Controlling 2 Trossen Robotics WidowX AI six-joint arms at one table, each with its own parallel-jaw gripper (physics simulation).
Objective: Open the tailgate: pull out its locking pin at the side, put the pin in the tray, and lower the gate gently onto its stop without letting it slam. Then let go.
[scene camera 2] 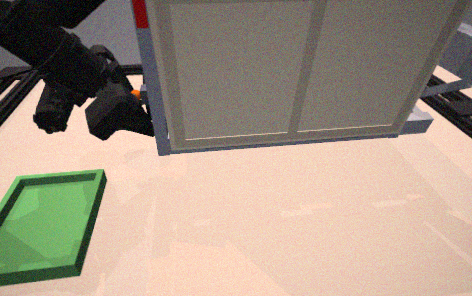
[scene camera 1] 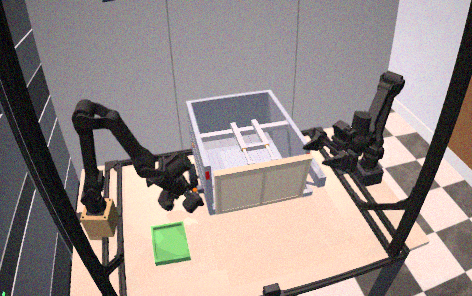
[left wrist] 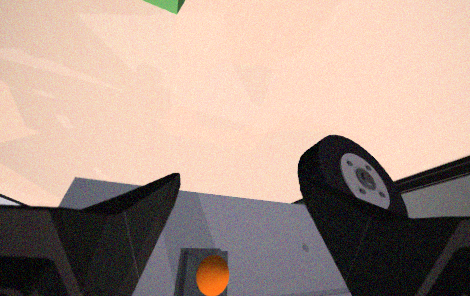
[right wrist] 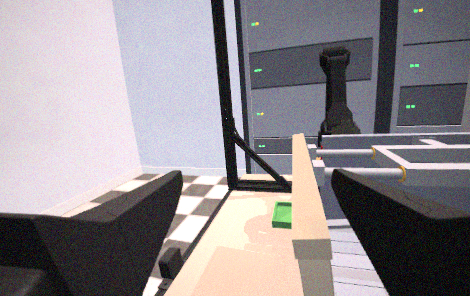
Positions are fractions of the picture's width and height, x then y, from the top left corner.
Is my left gripper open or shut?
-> Open.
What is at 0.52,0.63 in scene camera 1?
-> A beige tailgate.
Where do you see a grey truck bed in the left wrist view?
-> At 0.55,0.81
